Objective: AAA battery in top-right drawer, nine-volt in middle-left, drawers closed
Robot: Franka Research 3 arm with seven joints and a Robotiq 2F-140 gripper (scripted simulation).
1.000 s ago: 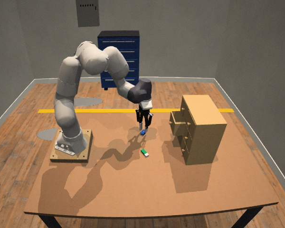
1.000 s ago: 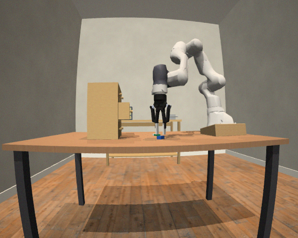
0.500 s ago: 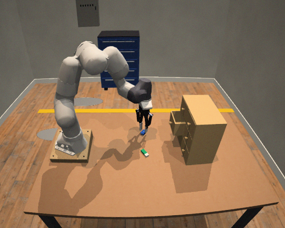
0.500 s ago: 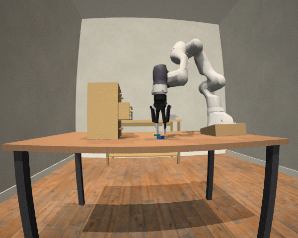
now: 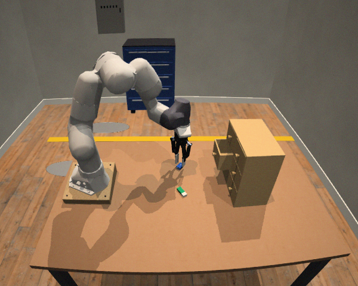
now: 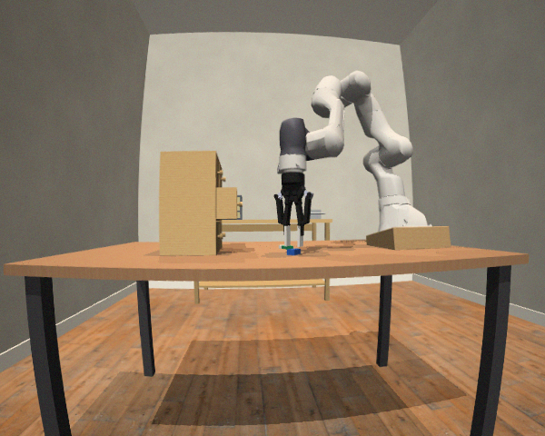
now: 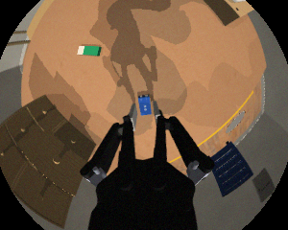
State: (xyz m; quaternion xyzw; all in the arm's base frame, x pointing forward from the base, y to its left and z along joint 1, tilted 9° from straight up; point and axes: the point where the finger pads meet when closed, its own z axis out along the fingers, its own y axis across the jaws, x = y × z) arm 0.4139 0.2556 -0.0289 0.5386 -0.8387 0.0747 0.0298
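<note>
Right now the blue nine-volt battery is 5 cm below my hand and 1 cm to the right of it. From my hand the other things lie so: thin black AAA battery 36 cm ahead, 18 cm above, 15 cm to the right; green-and-white AAA battery 21 cm to the right, 5 cm below, 4 cm ahead.
</note>
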